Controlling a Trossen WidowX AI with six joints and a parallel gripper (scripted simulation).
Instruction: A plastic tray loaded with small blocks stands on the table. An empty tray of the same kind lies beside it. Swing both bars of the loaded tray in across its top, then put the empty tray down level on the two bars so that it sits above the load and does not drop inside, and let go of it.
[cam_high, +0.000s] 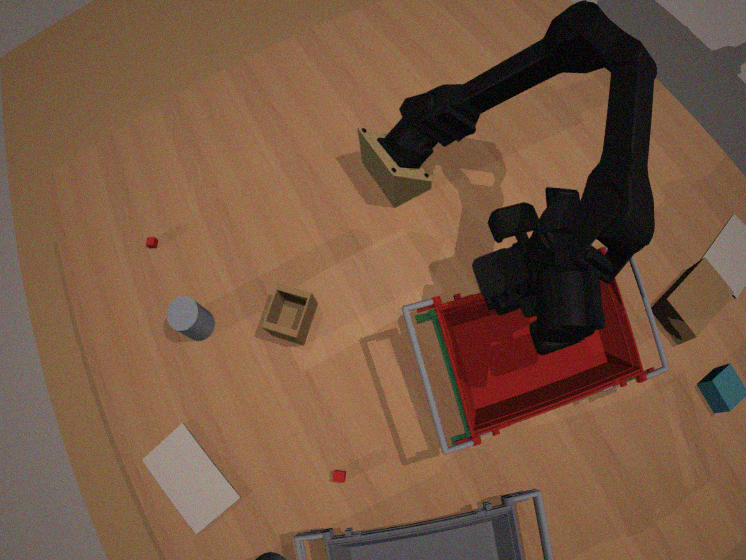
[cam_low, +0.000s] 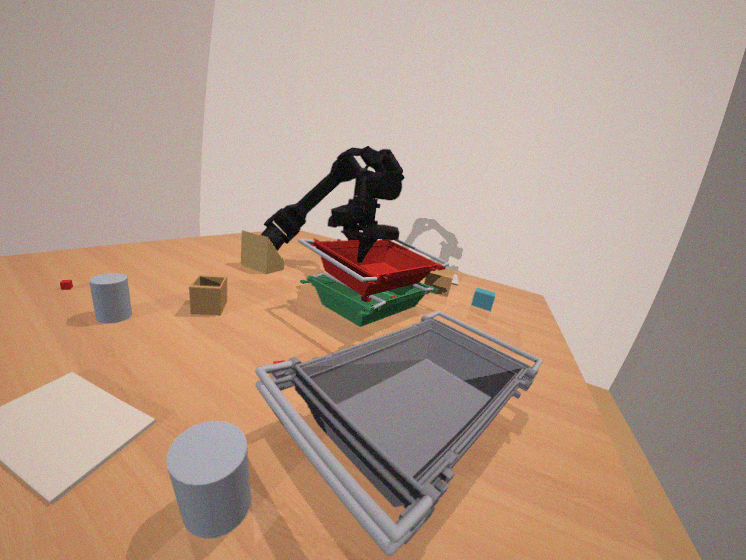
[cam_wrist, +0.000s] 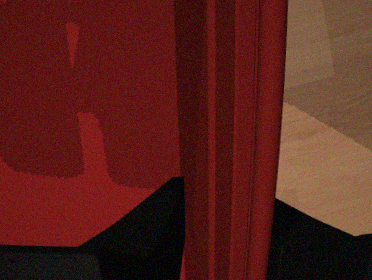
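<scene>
My gripper tip is now 70 mm short of the red tray, 20 mm to the left of it and 30 mm below it. The rest, counted from my gripper tip: box: 180 mm behind, 270 mm to the right, 80 mm below; tan block: 180 mm ahead, 280 mm to the left, 60 mm below; teal cube: 330 mm ahead, 220 mm to the left, 70 mm below.
</scene>
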